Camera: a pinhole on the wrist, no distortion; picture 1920 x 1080 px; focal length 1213.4 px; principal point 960.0 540.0 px. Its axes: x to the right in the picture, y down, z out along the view. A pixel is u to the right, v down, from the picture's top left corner.
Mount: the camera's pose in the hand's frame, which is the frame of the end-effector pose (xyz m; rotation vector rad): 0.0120 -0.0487 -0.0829 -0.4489 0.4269 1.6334
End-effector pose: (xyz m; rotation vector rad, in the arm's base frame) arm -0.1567 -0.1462 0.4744 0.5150 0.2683 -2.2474
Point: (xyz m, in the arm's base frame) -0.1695 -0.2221 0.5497
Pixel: 827 425
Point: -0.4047 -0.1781 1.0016
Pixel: outside the picture
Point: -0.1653 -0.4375 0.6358
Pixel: 991 134
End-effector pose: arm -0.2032 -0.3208 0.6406 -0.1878 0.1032 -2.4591
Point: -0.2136 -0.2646 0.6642
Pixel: 208 1076
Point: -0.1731 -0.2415 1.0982
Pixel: 63 676
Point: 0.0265 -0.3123 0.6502
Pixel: outside the picture
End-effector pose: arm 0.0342 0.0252 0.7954 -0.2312 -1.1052 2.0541
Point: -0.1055 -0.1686 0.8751
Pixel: 755 647
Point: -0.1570 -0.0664 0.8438
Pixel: 877 239
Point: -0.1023 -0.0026 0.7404
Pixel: 1400 139
